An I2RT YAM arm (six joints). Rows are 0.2 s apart.
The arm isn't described. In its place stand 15 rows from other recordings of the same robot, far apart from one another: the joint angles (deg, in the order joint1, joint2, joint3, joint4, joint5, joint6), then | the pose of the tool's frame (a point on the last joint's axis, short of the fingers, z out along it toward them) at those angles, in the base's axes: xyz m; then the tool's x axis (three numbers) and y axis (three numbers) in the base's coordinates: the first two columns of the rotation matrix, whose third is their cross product.
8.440, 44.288, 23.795, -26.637, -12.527, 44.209 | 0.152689 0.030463 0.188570 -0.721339 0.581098 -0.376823 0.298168 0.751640 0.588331
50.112, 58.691, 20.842, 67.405, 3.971, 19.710 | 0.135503 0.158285 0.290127 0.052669 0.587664 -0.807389 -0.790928 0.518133 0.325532
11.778, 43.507, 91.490, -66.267, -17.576, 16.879 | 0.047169 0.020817 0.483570 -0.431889 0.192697 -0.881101 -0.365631 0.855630 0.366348
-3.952, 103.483, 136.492, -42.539, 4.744, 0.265 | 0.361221 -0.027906 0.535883 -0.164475 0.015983 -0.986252 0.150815 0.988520 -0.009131
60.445, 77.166, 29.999, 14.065, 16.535, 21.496 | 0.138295 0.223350 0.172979 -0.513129 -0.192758 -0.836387 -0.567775 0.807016 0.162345
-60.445, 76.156, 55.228, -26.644, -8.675, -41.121 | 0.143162 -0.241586 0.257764 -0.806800 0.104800 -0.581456 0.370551 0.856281 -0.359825
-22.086, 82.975, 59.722, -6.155, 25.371, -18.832 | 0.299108 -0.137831 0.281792 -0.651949 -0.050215 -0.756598 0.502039 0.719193 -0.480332
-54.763, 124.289, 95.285, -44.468, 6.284, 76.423 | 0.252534 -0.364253 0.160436 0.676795 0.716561 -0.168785 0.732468 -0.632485 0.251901
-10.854, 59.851, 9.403, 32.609, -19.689, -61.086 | 0.190851 -0.024380 0.158151 -0.024948 -0.834399 -0.550596 -0.329927 0.526780 -0.783358
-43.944, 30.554, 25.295, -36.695, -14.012, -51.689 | 0.094431 -0.079041 0.212434 -0.724992 -0.358600 -0.588042 -0.040671 0.874571 -0.483188
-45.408, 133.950, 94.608, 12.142, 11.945, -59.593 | 0.365108 -0.380840 0.144907 -0.874759 -0.314563 -0.368575 0.141274 0.562029 -0.814963
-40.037, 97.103, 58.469, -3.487, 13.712, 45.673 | 0.271750 -0.239346 0.196553 0.184549 0.752660 -0.632017 0.898089 0.132065 0.419517
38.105, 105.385, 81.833, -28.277, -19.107, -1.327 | 0.311596 0.259176 0.240523 -0.601266 -0.499347 -0.623804 -0.756417 0.607292 0.242958
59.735, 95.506, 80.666, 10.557, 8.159, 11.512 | 0.209219 0.348514 0.363374 -0.193275 0.060755 -0.979262 -0.760357 0.621512 0.188630
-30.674, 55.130, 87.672, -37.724, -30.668, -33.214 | 0.136141 -0.059639 0.503020 -0.066031 -0.508636 -0.858446 -0.040964 0.860980 -0.506986
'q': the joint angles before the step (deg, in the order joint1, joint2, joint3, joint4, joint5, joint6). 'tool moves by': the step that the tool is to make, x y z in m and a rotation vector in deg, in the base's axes. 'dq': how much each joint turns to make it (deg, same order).
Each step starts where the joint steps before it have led.
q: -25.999, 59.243, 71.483, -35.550, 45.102, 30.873
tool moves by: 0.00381, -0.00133, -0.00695, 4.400, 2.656, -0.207
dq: 0.000, 2.119, 1.878, -6.622, -1.071, 3.628
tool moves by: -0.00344, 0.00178, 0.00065, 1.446, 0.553, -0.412
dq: 0.001, 0.002, 1.008, -3.214, -0.196, 1.553
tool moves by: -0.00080, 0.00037, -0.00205, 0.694, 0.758, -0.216
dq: -0.003, 0.065, 0.000, -1.267, 0.020, 0.500
